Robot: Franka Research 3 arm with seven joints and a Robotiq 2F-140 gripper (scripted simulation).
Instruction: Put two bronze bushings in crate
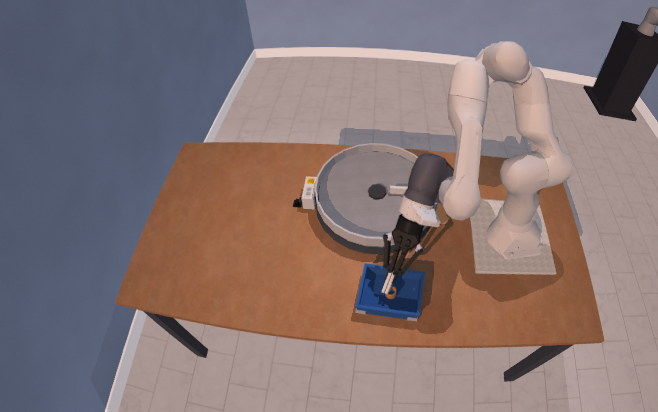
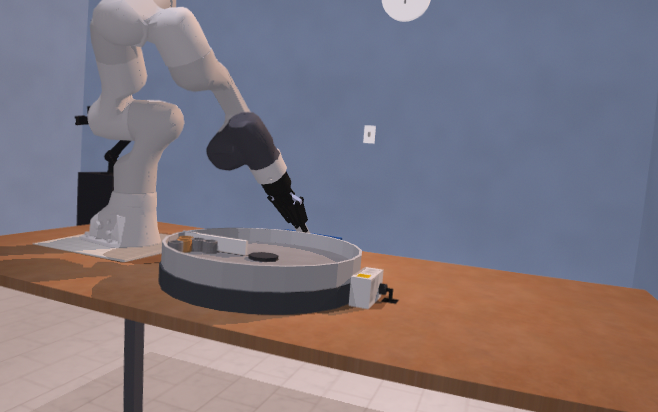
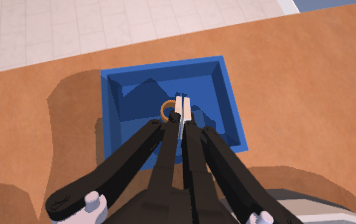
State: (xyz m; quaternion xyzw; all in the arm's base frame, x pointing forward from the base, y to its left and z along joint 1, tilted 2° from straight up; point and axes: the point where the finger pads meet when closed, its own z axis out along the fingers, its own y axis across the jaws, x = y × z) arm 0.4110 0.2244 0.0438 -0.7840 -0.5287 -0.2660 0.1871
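My gripper is now 1 cm past the blue crate, 2 cm to the right of it and 4 cm above it. Round my hand: grey turning table: 6 cm ahead, 34 cm to the right, 1 cm below.
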